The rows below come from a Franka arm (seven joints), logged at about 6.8 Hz.
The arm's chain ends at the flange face. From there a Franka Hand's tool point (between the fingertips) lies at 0.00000 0.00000 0.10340 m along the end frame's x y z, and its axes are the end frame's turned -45 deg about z.
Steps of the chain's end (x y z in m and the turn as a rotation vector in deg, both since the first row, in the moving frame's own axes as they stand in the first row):
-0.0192, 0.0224, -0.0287, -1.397, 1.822, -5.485
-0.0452, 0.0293, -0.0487, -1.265, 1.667, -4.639
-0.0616, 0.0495, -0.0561, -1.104, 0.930, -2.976
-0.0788, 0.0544, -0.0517, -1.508, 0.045, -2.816
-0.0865, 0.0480, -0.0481, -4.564, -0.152, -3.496
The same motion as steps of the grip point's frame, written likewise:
-0.0287, 0.0063, -0.0288, -2.276, 0.301, -5.485
-0.0520, -0.0075, -0.0488, -2.073, 0.284, -4.639
-0.0787, -0.0060, -0.0561, -1.438, -0.123, -2.976
-0.0960, -0.0152, -0.0517, -1.098, -1.034, -2.816
-0.1009, -0.0214, -0.0484, -3.120, -3.335, -3.496

